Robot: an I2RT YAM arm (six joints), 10 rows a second.
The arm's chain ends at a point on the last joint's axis. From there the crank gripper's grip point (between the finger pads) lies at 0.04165 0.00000 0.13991 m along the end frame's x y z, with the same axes.
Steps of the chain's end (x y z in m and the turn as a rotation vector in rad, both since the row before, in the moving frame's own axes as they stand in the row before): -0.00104, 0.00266, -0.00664, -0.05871, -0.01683, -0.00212; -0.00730, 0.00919, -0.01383, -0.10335, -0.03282, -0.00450; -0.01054, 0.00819, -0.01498, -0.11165, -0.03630, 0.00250; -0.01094, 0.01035, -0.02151, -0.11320, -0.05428, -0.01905; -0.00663, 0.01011, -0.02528, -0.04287, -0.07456, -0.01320; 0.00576, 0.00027, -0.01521, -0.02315, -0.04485, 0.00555; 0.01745, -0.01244, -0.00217, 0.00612, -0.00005, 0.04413; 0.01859, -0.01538, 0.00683, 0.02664, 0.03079, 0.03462; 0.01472, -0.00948, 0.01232, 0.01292, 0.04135, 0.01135; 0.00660, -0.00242, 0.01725, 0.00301, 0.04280, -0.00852; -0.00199, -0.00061, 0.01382, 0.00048, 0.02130, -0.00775
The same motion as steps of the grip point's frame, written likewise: -0.00339, 0.01080, -0.00620, -0.05871, -0.01683, -0.00212; -0.01187, 0.02352, -0.01328, -0.10335, -0.03282, -0.00450; -0.01565, 0.02396, -0.01444, -0.11165, -0.03630, 0.00250; -0.01843, 0.02555, -0.02031, -0.11320, -0.05428, -0.01905; -0.01713, 0.01569, -0.02268, -0.04287, -0.07456, -0.01320; -0.00056, 0.00374, -0.01352, -0.02315, -0.04485, 0.00555; 0.01742, -0.01146, -0.00216, 0.00612, -0.00005, 0.04413; 0.02292, -0.01757, 0.00545, 0.02664, 0.03079, 0.03462; 0.02048, -0.01077, 0.01047, 0.01292, 0.04135, 0.01135; 0.01254, -0.00322, 0.01534, 0.00301, 0.04280, -0.00852; 0.00098, -0.00101, 0.01290, 0.00048, 0.02130, -0.00775
